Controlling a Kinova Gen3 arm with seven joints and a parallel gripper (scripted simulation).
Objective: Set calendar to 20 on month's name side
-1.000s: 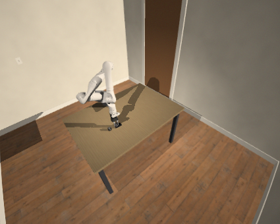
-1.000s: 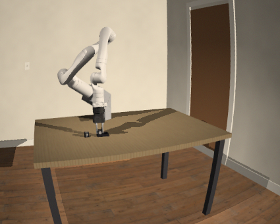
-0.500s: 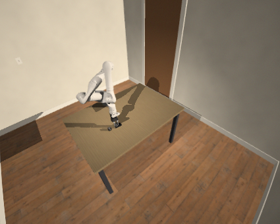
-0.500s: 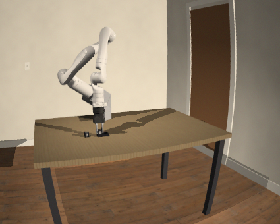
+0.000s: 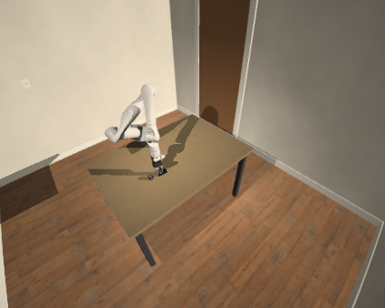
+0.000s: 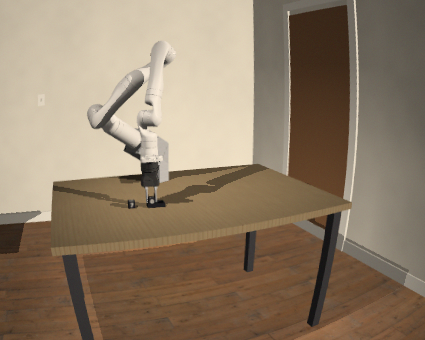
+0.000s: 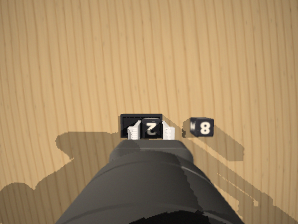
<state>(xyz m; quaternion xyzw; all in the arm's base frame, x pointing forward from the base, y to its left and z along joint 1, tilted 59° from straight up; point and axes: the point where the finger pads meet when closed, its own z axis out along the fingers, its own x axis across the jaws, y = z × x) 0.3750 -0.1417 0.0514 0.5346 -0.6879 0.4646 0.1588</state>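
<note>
Right now the dark tray is 3 cm below my hand, 2 cm to the left of it and 1 cm ahead of it. Round my hand: dark cube (8 cm to the right, 3 cm behind, 2 cm below).
</note>
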